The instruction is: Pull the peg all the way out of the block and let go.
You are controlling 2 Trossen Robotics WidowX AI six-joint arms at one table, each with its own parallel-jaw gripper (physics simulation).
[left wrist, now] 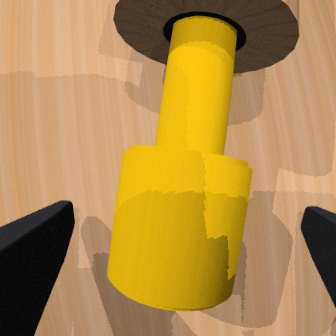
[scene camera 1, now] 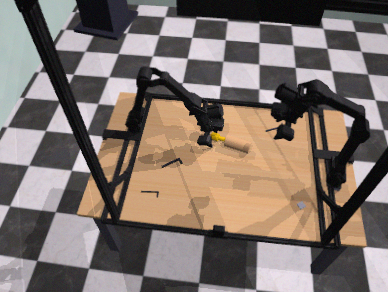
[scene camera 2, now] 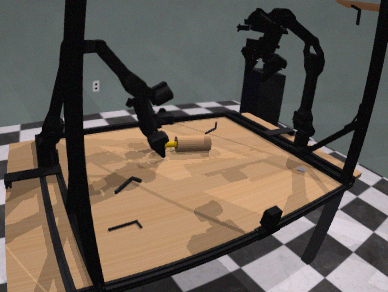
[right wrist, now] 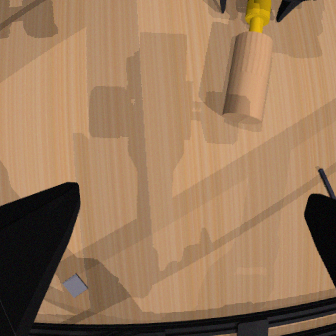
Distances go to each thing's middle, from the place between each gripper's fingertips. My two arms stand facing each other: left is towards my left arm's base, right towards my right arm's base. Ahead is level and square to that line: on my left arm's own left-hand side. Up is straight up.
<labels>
I see my left gripper 4 cm to the left of the yellow peg point(left wrist: 180, 208), 2 cm below it and 1 cm short of it. Also, from my left hand: wooden block point(left wrist: 261, 40) (12 cm to the right, 2 cm above).
My right gripper is now 90 mm short of the wooden block, 150 mm to the right of it and 260 mm above it. Round my right hand: yellow peg (100 mm ahead, 230 mm to the left, 260 mm below).
</labels>
